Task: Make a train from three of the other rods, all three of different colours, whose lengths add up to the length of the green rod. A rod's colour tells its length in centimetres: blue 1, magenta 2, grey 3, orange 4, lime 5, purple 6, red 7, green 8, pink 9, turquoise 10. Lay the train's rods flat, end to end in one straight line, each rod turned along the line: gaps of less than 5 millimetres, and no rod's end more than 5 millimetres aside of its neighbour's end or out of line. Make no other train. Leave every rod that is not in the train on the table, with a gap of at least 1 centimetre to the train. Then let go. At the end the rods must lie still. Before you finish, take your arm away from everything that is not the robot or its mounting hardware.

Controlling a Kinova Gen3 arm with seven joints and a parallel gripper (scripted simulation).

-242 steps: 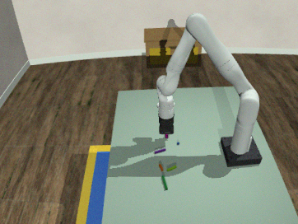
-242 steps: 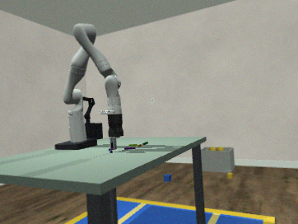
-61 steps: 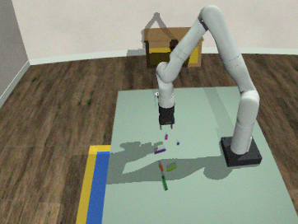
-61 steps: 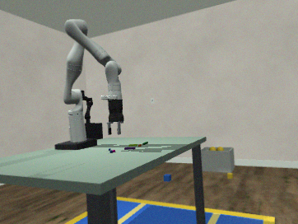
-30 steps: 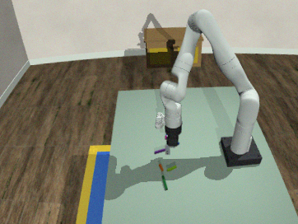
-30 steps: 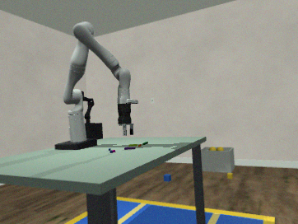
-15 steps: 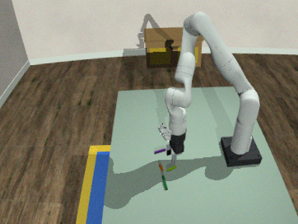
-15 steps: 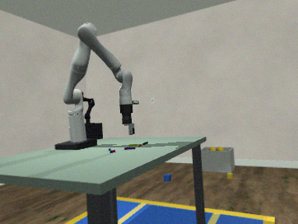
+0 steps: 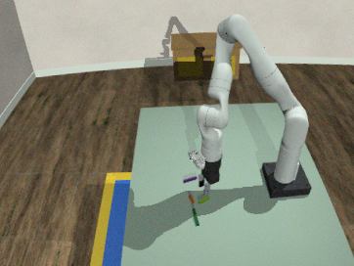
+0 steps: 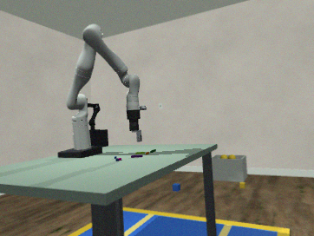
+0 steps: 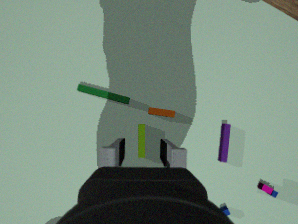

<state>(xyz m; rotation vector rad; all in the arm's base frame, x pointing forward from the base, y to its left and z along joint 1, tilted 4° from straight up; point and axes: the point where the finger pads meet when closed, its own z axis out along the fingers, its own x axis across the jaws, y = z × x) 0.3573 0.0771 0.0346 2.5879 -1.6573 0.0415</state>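
The lime rod is 80 mm below my hand. Round my hand: orange rod 80 mm below, 50 mm ahead, 10 mm to the right; then purple rod 120 mm to the right, 80 mm below, 50 mm ahead; then green rod 80 mm to the left, 80 mm below, 40 mm ahead.
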